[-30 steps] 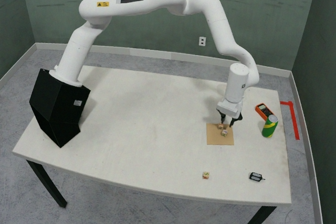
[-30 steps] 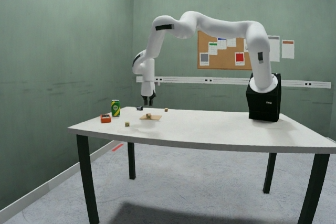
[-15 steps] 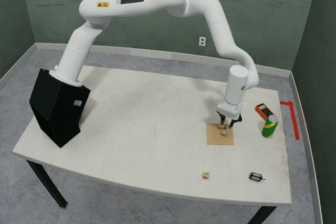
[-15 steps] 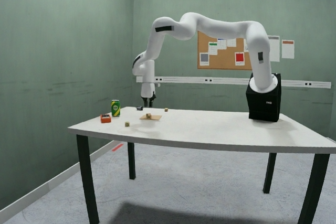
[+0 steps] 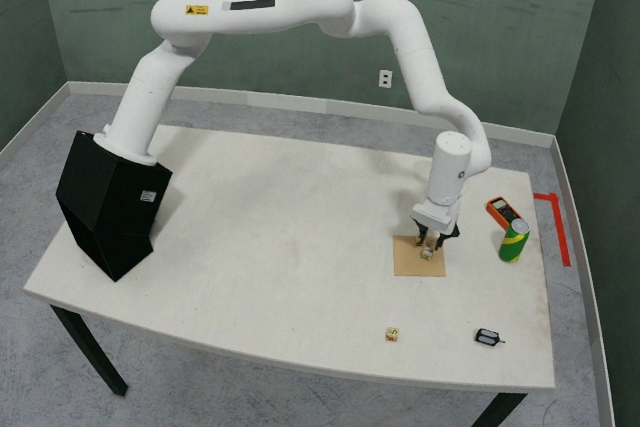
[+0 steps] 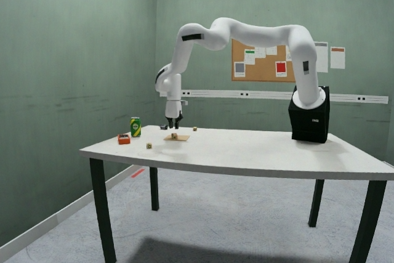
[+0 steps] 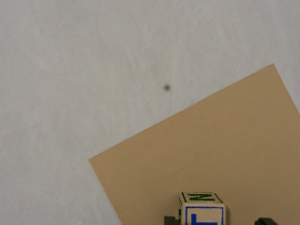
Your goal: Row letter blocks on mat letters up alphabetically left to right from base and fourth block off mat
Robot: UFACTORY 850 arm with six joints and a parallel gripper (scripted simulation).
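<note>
Now: hand 7 cm above the tan mat and 2 cm past it. Round my hand: yellow can: 24 cm ahead, 6 cm to the left, 1 cm below; orange multimeter: 23 cm ahead, 20 cm to the left, 6 cm below; small black object: 24 cm to the right, 19 cm ahead, 6 cm below.
</note>
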